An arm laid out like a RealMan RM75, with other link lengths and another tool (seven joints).
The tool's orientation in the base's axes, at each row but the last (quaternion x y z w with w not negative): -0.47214, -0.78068, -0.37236, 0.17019; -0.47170, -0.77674, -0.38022, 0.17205; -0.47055, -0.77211, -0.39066, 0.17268; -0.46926, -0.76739, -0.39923, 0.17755; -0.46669, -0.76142, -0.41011, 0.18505
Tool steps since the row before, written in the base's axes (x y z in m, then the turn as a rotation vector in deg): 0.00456, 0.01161, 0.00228, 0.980, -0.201, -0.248; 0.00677, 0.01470, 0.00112, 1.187, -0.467, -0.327; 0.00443, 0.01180, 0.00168, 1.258, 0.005, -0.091; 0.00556, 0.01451, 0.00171, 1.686, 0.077, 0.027; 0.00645, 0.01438, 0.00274, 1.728, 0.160, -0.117
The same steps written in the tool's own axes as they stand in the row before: 0.00623, 0.00811, 0.00749, -0.762, 0.687, 0.100; 0.00619, 0.01023, 0.01096, -1.074, 0.761, -0.030; 0.00584, 0.00753, 0.00842, -0.681, 1.045, 0.189; 0.00674, 0.00905, 0.01082, -0.775, 1.484, 0.216; 0.00666, 0.01008, 0.01049, -0.845, 1.474, 0.372
